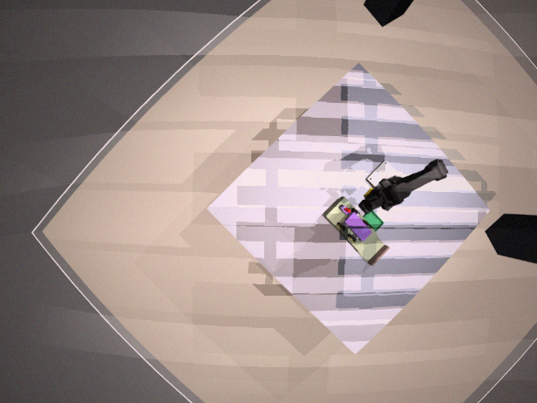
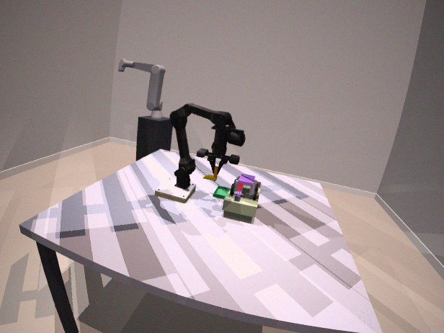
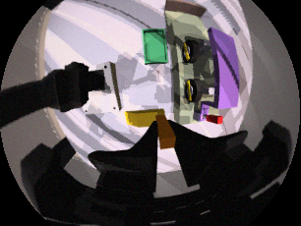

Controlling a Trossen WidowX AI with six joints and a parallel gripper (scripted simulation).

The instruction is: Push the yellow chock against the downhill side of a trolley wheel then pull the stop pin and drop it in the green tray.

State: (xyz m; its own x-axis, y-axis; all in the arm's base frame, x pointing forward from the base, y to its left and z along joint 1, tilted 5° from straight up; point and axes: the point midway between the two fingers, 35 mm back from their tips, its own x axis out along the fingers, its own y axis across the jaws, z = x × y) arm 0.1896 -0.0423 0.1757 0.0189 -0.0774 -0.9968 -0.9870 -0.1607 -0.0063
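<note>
My gripper tip is now 12 cm short of the red-headed stop pin, 4 cm above it and 1 cm to the left of it. From my gripper tip the other things lie so: yellow chock 2 cm behind, 1 cm below; pale green ramp 13 cm below, 13 cm ahead, 11 cm to the left; purple trolley 13 cm ahead, 10 cm to the left, 6 cm below.
</note>
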